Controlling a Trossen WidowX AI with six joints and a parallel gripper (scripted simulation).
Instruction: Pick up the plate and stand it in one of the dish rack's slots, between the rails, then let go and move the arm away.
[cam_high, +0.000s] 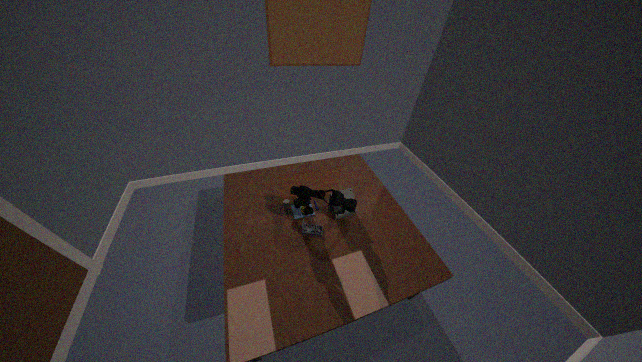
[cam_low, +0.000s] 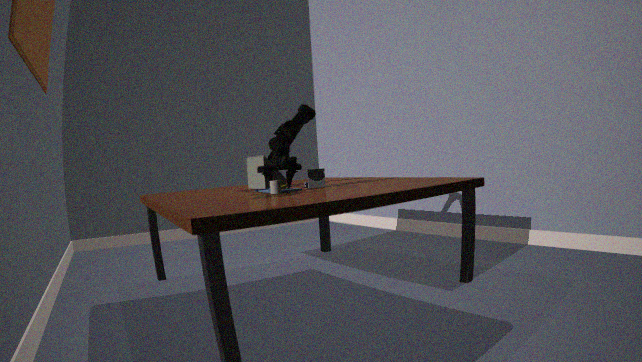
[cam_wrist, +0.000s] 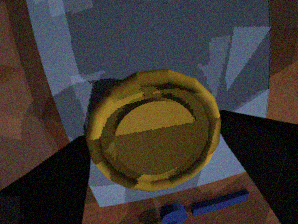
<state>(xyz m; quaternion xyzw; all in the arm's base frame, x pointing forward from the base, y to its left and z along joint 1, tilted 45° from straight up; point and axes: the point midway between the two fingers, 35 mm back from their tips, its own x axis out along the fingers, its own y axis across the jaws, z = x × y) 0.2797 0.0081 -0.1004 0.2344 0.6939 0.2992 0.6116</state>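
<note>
My gripper tip is 20 mm short of the blue mat, 10 mm to the left of it and 10 mm above it. The rest, counted from my gripper tip: small pale cup 130 mm ahead, 80 mm to the right, 20 mm above; yellow plate 10 mm above; blue utensil 90 mm behind, 30 mm to the right.
</note>
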